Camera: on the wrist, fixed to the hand. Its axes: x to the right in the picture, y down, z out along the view.
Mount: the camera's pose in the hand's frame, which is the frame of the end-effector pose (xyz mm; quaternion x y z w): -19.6 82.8 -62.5 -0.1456 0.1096 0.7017 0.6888
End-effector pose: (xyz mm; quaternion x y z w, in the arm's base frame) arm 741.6 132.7 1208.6 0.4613 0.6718 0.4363 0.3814
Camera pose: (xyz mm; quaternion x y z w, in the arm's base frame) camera 713.7 115.4 1309.0 -0.6858 -0.1173 -0.7165 0.0499
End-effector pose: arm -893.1 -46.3 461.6 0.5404 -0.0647 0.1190 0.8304
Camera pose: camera -935.5 40.3 504.5 0.1929 -0.3501 0.7145 0.5743
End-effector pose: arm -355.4 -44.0 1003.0 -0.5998 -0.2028 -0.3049 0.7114
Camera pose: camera -318.5 -93.5 917.4 -0.6256 0.4036 0.1939 0.6389
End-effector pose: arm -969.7 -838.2 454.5 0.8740 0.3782 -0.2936 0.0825
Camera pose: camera -893.4 -885.3 510.2 0.8876 -0.3010 0.0065 0.3487
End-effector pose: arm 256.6 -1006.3 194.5 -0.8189 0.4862 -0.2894 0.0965
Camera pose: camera 152.8 -1024.0 201.5 -0.2052 0.9622 -0.1506 0.0970
